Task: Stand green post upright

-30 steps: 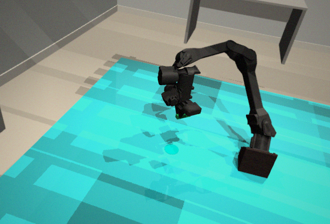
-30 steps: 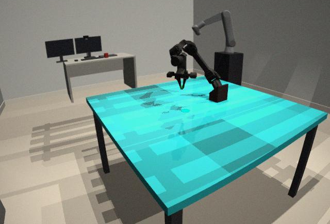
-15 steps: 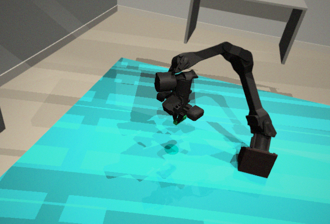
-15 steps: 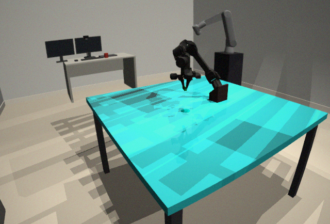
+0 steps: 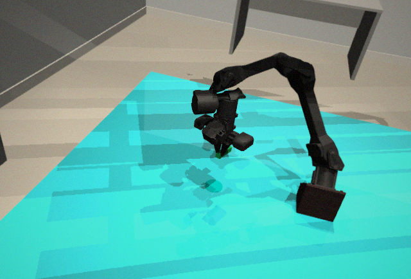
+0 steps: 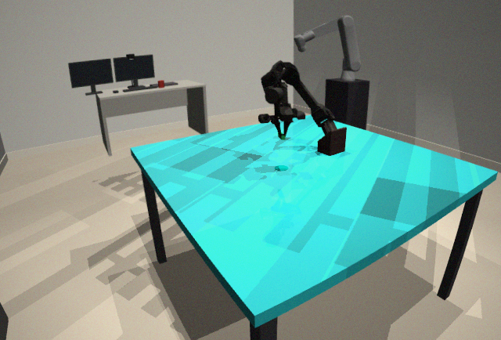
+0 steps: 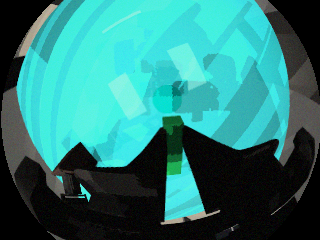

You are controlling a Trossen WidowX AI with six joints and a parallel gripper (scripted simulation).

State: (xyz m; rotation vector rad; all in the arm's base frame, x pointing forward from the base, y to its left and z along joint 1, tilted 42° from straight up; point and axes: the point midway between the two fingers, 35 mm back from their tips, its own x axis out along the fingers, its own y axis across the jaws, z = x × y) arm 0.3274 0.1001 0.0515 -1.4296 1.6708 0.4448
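The cyan circle is 140 mm below my gripper tip. The rest, counted from my gripper tip: green post (20 mm to the right, 10 mm behind).
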